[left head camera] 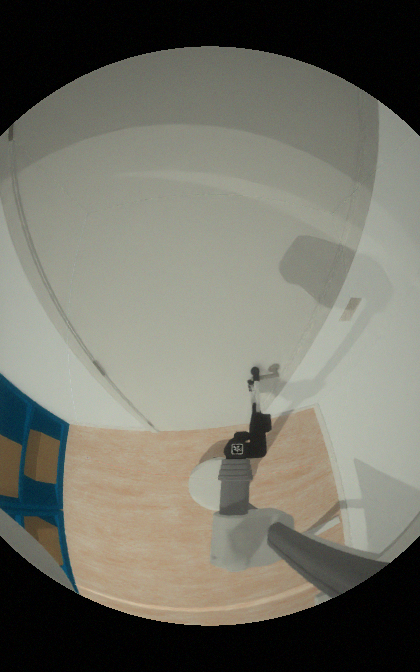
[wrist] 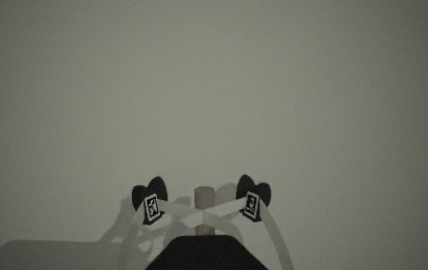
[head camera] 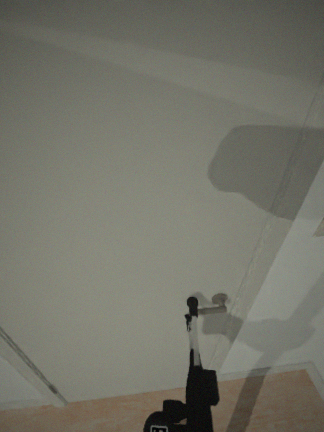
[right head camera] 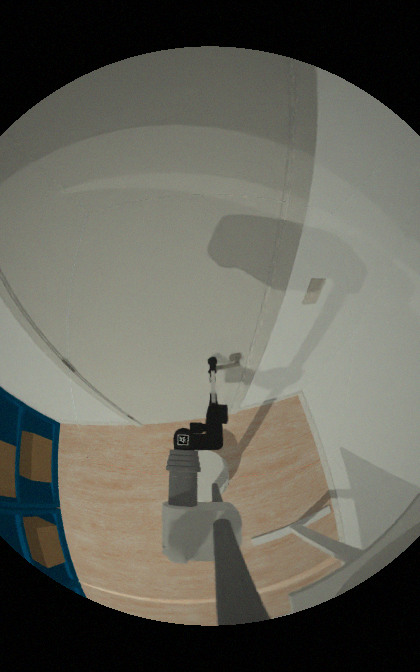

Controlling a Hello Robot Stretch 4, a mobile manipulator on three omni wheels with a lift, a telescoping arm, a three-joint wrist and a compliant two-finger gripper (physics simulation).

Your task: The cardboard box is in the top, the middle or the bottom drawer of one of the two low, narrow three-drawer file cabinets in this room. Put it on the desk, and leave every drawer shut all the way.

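Places are measured from the robot's base along level axes (x ahead, y left, z up), in millimetres.
Pixels of known places: gripper, fingertip midpoint: (head camera: pixel 190 305).
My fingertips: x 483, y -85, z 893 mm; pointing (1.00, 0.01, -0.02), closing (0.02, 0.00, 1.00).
Note:
Behind a point stands the place of what it marks.
My gripper (head camera: pixel 192 306) {x 483, y -85, z 893 mm} (left head camera: pixel 255 374) (right head camera: pixel 212 364) (wrist: pixel 201 191) {x 483, y -85, z 893 mm} is open, its two dark fingertips well apart in the wrist view. It is at the lever handle (head camera: pixel 214 310) {x 464, y -156, z 903 mm} (left head camera: pixel 269 374) (right head camera: pixel 229 366) (wrist: pixel 204 198) {x 448, y -84, z 896 mm} of a large grey-beige door (head camera: pixel 125 200) {x 468, y 93, z 1293 mm} (left head camera: pixel 175 300) (right head camera: pixel 150 300). In the wrist view the handle's end shows between the two fingers, touching neither. Whether the tips touch the door is unclear. The two file cabinets, the desk and the task's cardboard box cannot be made out in these views.
A blue shelf unit (left head camera: pixel 61 462) (right head camera: pixel 56 462) with several brown boxes stands at the left. A white wall (left head camera: pixel 395 425) (right head camera: pixel 375 400) with a small beige plate (left head camera: pixel 351 309) (right head camera: pixel 314 291) is right of the door. Grey-white bars (right head camera: pixel 310 517) lie low at the right.

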